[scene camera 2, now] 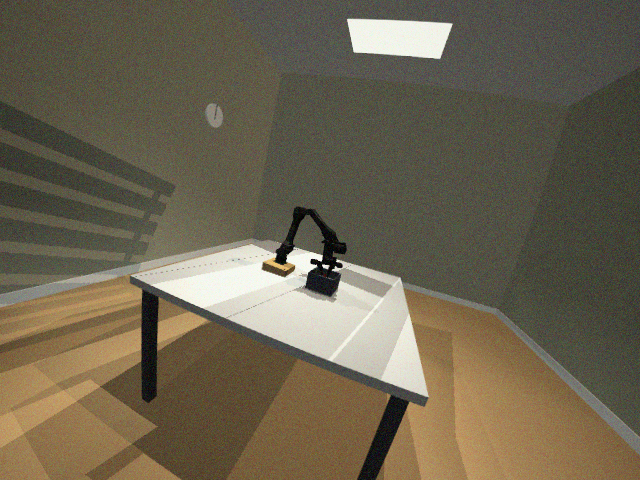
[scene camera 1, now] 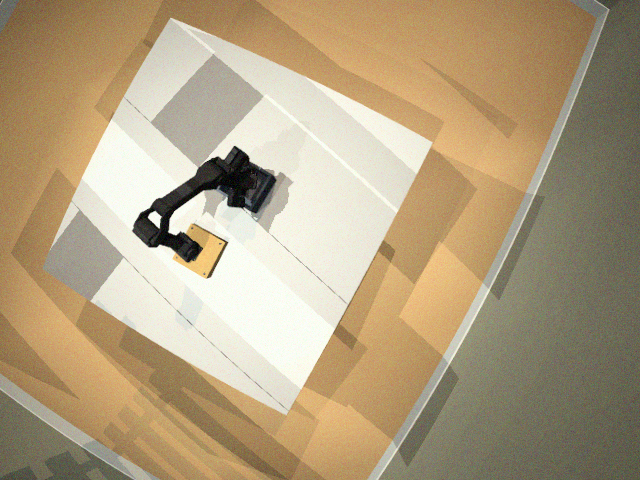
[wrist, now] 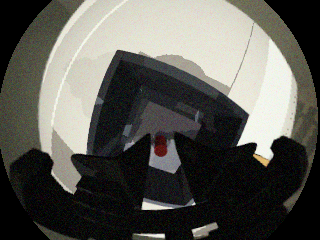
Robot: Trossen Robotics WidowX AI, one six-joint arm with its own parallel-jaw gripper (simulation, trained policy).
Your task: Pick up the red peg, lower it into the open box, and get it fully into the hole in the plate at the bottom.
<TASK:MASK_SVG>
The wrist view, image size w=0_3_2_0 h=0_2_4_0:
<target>my gripper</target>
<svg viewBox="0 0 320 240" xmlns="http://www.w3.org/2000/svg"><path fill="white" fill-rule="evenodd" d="M308 156L304 144L281 135L269 147L273 157L267 167L253 156L257 143L252 141L216 151L183 133L173 133L195 205L159 211L141 209L151 157L151 133L115 157L72 155L71 163L81 175L75 193L64 191L59 181L53 179L55 163L40 149L29 149L20 159L13 160L8 172L13 191L33 223L75 240L132 240L133 233L165 233L165 240L193 240L192 229L212 223L219 228L195 240L267 240L288 216L280 205L299 191Z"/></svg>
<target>dark box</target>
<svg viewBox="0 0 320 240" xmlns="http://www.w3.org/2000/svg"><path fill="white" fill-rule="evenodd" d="M183 164L179 165L175 173L161 171L148 165L144 203L168 208L192 205L195 199L184 169L181 168ZM116 49L97 92L95 108L89 123L87 155L115 157L124 152L129 129L135 120L141 99L152 101L199 123L201 127L197 131L195 141L199 141L200 144L215 148L216 151L235 148L239 144L249 113L207 81L164 61Z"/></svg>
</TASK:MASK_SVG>
